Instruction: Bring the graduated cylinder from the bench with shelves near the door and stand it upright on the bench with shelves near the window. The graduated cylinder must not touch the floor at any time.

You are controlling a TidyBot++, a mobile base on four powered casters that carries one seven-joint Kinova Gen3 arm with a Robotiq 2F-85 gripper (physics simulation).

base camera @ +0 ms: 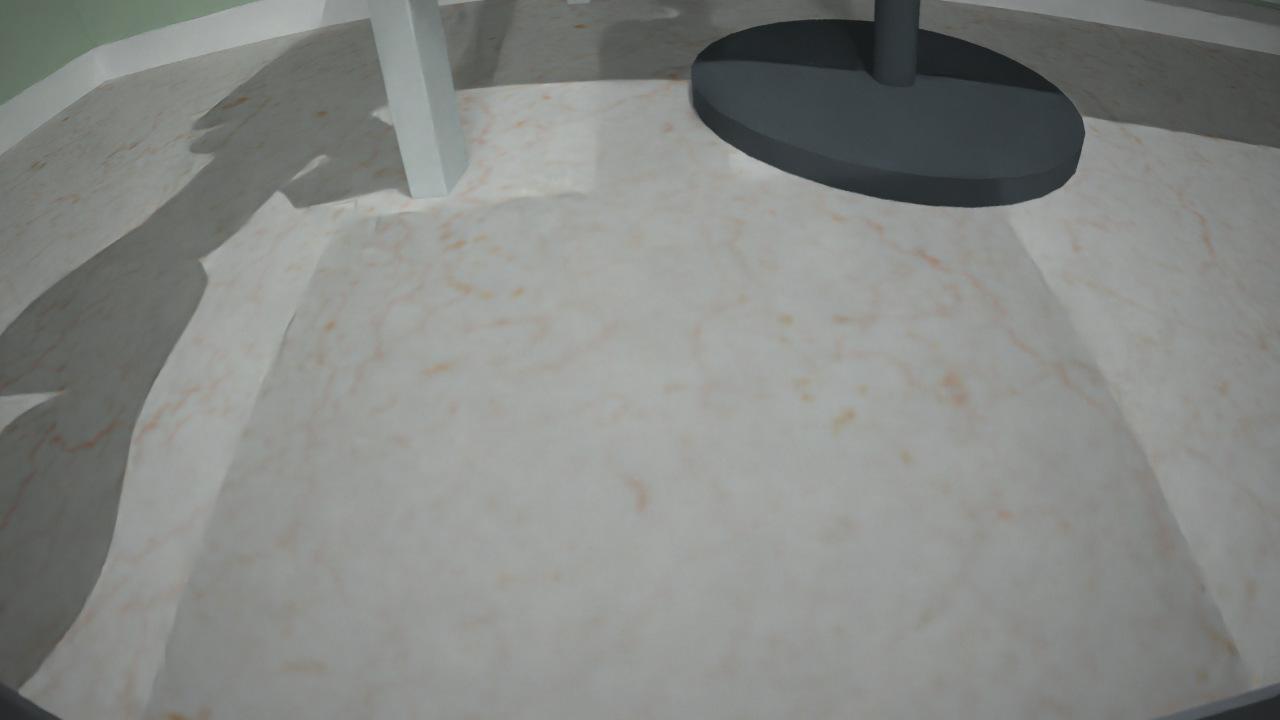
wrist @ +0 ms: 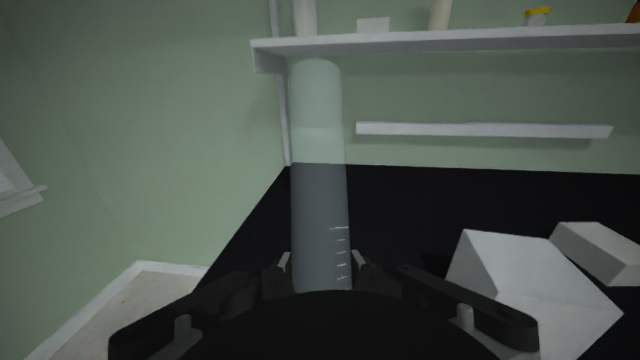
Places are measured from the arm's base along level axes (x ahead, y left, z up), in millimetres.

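Where they show: gripper, fingertip midpoint: [wrist: 321, 263].
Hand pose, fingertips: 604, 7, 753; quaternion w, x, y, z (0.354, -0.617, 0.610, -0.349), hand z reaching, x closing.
Things, the pixels of their centre, and the offset from my fingertips, as dx, dy, dz. "pt": a spot on its surface instead. Level surfaces: height alone.
- graduated cylinder at the middle of its body: [wrist: 322, 291] -19, +0, -7
- bench with a black top, surface height: dz -236
- white shelf at its surface level: dz +202
- white bench leg at a spot on its surface: [base camera: 420, 107] pt +93, +198, -1053
- dark round stool base at the middle of its body: [base camera: 892, 90] +257, -274, -1135
The graduated cylinder [wrist: 319, 200], clear with white marks, is between the fingers of my gripper [wrist: 321, 263] in the wrist view. My gripper is shut on it. The cylinder reaches away from the fingers towards the wall, and its near end is hidden by the gripper body. Behind it is a bench with a black top [wrist: 400, 200] and a white shelf [wrist: 425, 41] above. I cannot tell how high the cylinder is over the bench top. In the base view, a white bench leg [base camera: 420, 107] stands on the floor; the gripper and cylinder do not show there.
Two white boxes [wrist: 525, 280] [wrist: 600, 250] are on the bench at the right. A white rail [wrist: 480, 129] runs along the wall. A window sill [wrist: 25, 197] shows at the left. A dark round stool base [base camera: 895, 125] stands on the floor, right of the leg.
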